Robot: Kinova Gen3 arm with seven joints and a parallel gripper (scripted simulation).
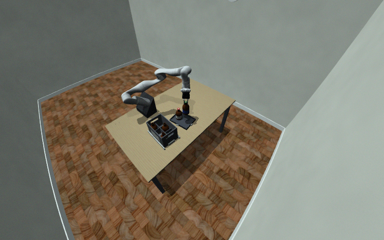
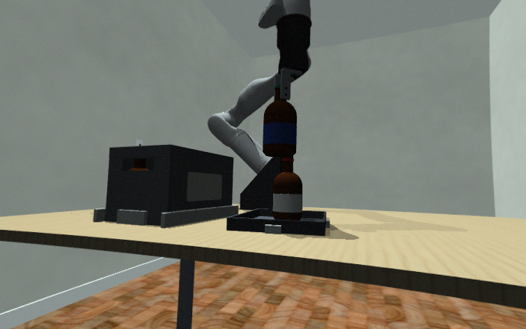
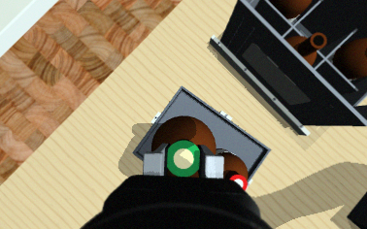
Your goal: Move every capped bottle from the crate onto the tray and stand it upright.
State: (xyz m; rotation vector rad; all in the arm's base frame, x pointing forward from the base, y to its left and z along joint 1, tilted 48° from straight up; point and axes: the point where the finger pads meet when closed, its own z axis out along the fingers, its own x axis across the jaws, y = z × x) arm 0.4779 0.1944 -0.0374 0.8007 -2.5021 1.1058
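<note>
Now: hand 6 cm above the green-capped bottle. The rest, counted from my hand: black tray 28 cm below, 5 cm behind; dark crate 30 cm to the right, 21 cm below, 7 cm behind.
</note>
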